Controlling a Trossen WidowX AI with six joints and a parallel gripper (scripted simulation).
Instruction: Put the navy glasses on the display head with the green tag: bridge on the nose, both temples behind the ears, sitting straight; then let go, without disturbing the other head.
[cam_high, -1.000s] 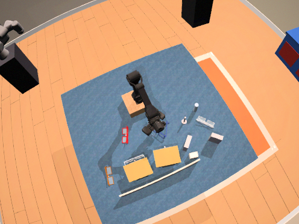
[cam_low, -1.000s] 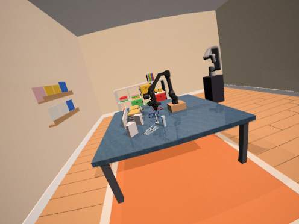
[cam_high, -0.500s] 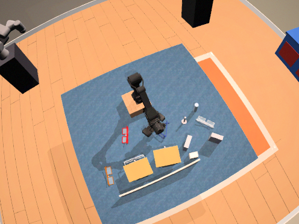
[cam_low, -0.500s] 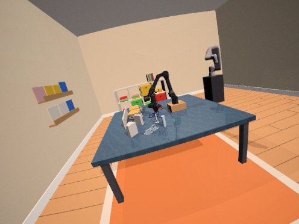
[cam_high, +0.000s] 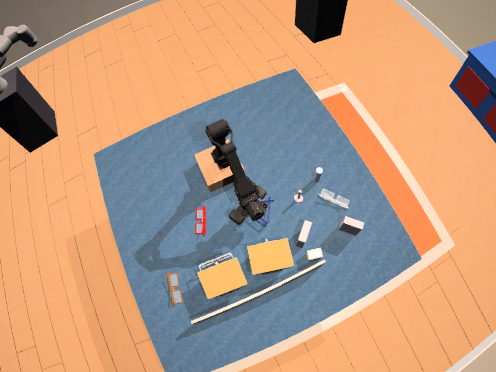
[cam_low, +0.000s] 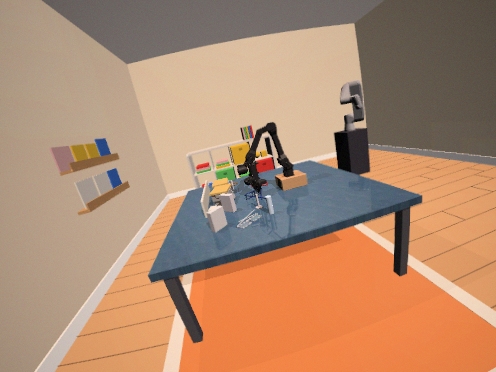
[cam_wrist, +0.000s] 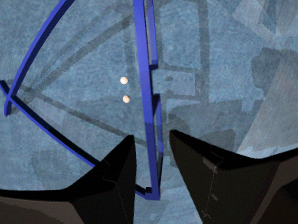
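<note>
Right now the small stand is 23 cm to the left of my gripper tip, 5 cm ahead of it and 1 cm above it.
</note>
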